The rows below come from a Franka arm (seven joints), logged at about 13 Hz.
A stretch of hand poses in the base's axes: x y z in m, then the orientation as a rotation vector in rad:
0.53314 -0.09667 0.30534 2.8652 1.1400 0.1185
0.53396 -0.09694 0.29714 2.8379 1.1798 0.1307
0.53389 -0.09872 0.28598 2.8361 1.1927 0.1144
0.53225 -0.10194 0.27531 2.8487 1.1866 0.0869
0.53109 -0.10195 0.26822 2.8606 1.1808 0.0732
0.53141 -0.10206 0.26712 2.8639 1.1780 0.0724
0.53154 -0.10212 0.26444 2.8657 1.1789 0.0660
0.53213 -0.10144 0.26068 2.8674 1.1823 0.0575
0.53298 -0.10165 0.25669 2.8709 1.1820 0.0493
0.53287 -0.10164 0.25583 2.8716 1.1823 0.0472
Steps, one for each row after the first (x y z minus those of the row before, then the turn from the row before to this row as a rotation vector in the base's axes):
0.00082 -0.00027 -0.00820 -0.0075 -0.0109 0.0304
-0.00007 -0.00178 -0.01116 -0.0020 0.0110 0.0079
-0.00164 -0.00322 -0.01067 0.0011 0.0198 -0.0071
-0.00116 -0.00001 -0.00709 0.0045 0.0115 -0.0064
0.00032 -0.00011 -0.00110 0.0017 0.0012 -0.0024
0.00013 -0.00006 -0.00268 0.0001 0.0046 0.0000
0.00059 0.00068 -0.00376 0.0004 0.0061 0.0016
0.00085 -0.00021 -0.00399 0.0008 0.0060 -0.0011
-0.00011 0.00001 -0.00086 0.0002 0.0015 0.0000

